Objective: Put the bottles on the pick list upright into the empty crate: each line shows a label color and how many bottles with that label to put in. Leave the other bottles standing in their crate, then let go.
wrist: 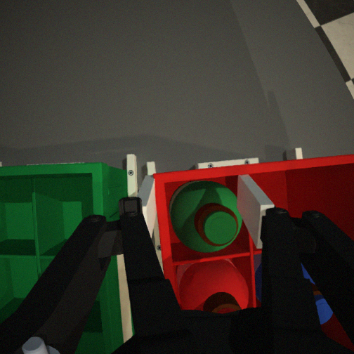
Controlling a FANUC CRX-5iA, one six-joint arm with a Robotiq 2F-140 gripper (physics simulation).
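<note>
A green bottle (231, 200) stands upright in the back left compartment of the red crate (320, 163). My gripper (196, 191) is partly open, its pads on either side of this bottle in the view with gaps beside it; it holds nothing. The left pad appears over the crate's left wall, the right pad near the divider. A red bottle (212, 283) stands in the compartment below in the view. A blue bottle (325, 310) is partly hidden behind the right finger. The green crate (50, 169) is at the left, and its visible compartments are empty. The pick list does not show.
Pale brackets (131, 175) stand between the crates, and another bracket (227, 164) lies along the red crate's back edge. The grey table (125, 75) extends behind them. A checkered floor (340, 37) shows at the upper right. A small grey cylinder (35, 345) shows at the lower left.
</note>
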